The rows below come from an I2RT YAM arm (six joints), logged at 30 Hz.
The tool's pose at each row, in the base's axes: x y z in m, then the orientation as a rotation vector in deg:
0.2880 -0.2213 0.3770 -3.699 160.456 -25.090
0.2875 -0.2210 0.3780 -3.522 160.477 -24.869
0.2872 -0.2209 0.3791 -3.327 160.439 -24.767
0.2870 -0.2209 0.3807 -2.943 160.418 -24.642
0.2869 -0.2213 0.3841 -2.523 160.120 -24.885
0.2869 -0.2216 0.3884 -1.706 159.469 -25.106
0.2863 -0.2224 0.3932 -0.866 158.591 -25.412
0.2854 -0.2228 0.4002 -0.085 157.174 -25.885
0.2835 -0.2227 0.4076 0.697 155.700 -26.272
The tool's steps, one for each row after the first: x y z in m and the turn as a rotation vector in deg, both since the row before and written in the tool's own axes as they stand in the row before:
0.0002 0.0000 -0.0011 -0.133 0.002 0.147
0.0000 -0.0002 -0.0011 -0.044 -0.036 0.151
-0.0003 -0.0005 -0.0015 -0.041 -0.005 0.281
-0.0009 -0.0014 -0.0030 0.246 -0.218 0.292
-0.0013 -0.0016 -0.0038 0.318 -0.527 0.612
-0.0009 -0.0022 -0.0043 0.408 -0.730 0.649
-0.0014 -0.0026 -0.0064 0.582 -1.233 0.661
-0.0008 -0.0023 -0.0072 0.536 -1.294 0.687

